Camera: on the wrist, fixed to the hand. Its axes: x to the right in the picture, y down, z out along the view.
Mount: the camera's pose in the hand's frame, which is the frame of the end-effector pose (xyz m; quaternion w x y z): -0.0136 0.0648 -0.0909 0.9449 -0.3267 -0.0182 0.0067
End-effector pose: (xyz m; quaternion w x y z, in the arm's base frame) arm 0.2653 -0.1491 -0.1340 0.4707 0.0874 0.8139 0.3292
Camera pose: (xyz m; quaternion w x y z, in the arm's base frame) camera 0.1869 -0.1467 -0.0534 0.4859 -0.0598 0.6524 0.5785
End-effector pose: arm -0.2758 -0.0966 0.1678 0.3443 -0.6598 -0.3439 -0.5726
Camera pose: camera -0.2695 -0.2086 0.1601 0.1074 -0.7487 -0.1397 -0.6391
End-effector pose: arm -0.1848 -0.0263 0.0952 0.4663 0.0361 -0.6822 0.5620
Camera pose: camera -0.1602 0.0637 0.0324 0.4362 -0.1126 -0.8370 0.3106
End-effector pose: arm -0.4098 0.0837 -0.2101 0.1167 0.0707 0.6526 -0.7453
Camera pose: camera -0.3837 0.1669 -0.2811 0.1502 0.0195 0.8576 -0.4916
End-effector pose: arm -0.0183 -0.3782 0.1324 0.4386 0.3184 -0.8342 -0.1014
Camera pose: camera 0.0310 -0.3094 0.2064 0.5040 0.1501 -0.7653 -0.3712
